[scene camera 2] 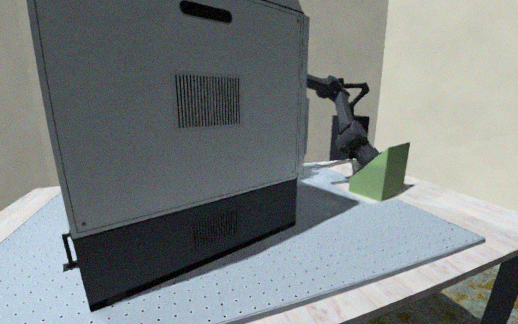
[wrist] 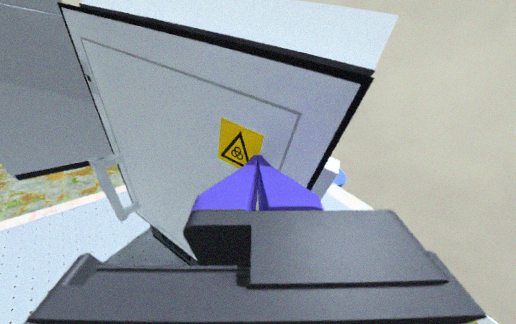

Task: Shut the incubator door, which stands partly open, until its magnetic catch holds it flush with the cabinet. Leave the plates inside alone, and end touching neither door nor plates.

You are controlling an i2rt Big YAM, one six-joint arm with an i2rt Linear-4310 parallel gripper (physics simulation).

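Frame: origin at the arm's base, x left, y back, z up, level; millimetres.
Seen in the pictures: gripper, fingertip midpoint: (wrist: 257, 161); arm's base, link origin: (scene camera 2: 373, 164).
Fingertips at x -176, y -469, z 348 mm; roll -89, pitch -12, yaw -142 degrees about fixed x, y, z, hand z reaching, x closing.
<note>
Pixels of each thing's top centre, then the offset from my fingertips to it. "*": a spot on its surface instead. Level surfaces: height alone.
- incubator door, surface spot: (wrist: 160, 130) * dx +122, dy +20, dz -21 mm
- grey handle, surface spot: (wrist: 107, 190) * dx +227, dy +76, dz -166 mm
- cabinet, top centre: (wrist: 280, 34) dx +147, dy -225, dz +110 mm
- perforated board, surface height: dz -440 mm
- table, surface height: dz -453 mm
- black bracket, surface spot: (scene camera 2: 68, 250) * dx +199, dy -487, dz -402 mm
- white block, surface spot: (wrist: 331, 172) * dx -53, dy -10, dz +18 mm
- blue object, surface spot: (wrist: 337, 174) * dx -57, dy -10, dz +19 mm
The incubator door (wrist: 160, 130) is a pale panel with a yellow warning label (wrist: 230, 135) and a grey handle (wrist: 107, 190) at its left edge in the wrist view. Black trim runs along its top and right edges. How wide any gap to the cabinet is, I cannot tell. The cabinet (scene camera 2: 125, 150) (wrist: 290, 35) shows its vented back in the scene view, hiding the door there. My gripper (wrist: 257, 161) is shut and empty, its purple fingertips in front of the door by the label's lower right. Contact is unclear. The plates do not show.
A green wedge block (scene camera 2: 372, 175) stands right of the cabinet, near the arm (scene camera 2: 345, 115). A perforated board (scene camera 2: 360, 250) lies on the table (scene camera 2: 310, 305). A black bracket (scene camera 2: 68, 250) juts from the cabinet's lower left. A white block (wrist: 331, 172) and a blue object (wrist: 341, 177) show right of the door.
</note>
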